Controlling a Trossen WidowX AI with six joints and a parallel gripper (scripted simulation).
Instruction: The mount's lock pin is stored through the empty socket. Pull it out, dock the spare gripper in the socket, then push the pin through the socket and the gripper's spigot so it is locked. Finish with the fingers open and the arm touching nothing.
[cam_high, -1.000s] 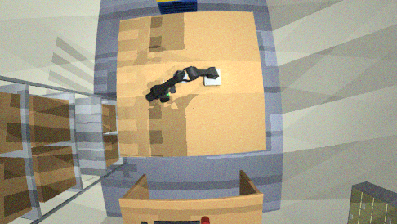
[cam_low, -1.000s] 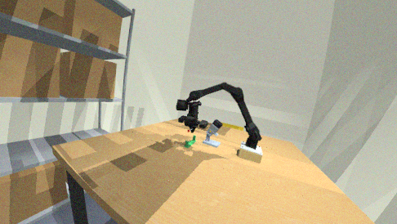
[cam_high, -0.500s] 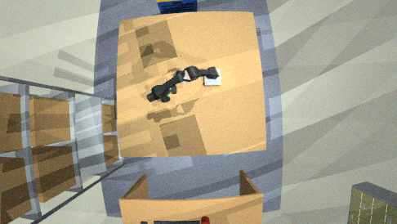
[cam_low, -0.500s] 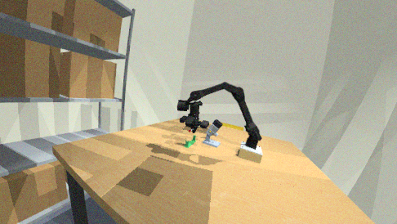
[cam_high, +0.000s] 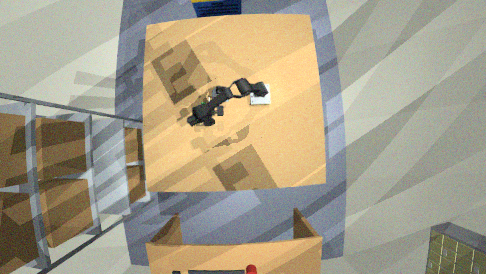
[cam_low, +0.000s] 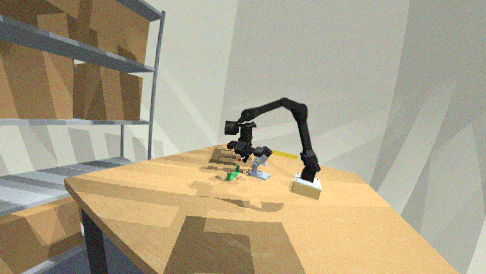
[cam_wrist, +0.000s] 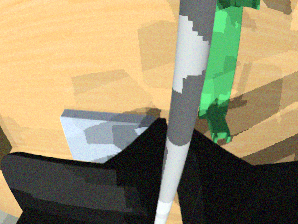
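Now: the grey mount 40 mm behind my gripper tip, 110 mm to the right of it and 40 mm below it. From my gripper tip the other things lie so: green holder (50 mm ahead, 10 mm to the left, 70 mm below); spare gripper (50 mm behind, 120 mm to the right, 30 mm above).
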